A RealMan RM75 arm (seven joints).
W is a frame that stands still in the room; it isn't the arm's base.
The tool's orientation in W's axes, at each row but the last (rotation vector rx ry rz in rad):
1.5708 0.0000 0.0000
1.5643 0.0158 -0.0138
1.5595 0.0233 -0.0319
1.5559 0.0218 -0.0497
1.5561 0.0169 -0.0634
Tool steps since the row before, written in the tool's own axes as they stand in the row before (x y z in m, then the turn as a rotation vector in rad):
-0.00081 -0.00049 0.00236 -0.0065 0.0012 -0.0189
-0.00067 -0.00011 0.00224 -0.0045 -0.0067 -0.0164
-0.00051 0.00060 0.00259 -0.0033 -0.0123 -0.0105
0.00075 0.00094 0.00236 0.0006 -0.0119 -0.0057
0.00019 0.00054 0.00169 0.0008 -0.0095 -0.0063
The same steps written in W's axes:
-0.00081 -0.00236 -0.00049 -0.0065 0.0189 0.0012
-0.00067 -0.00224 -0.00008 -0.0046 0.0164 -0.0067
-0.00050 -0.00258 0.00065 -0.0037 0.0104 -0.0123
0.00075 -0.00236 0.00094 0.0002 0.0055 -0.0120
0.00017 -0.00169 0.00055 0.0005 0.0061 -0.0096

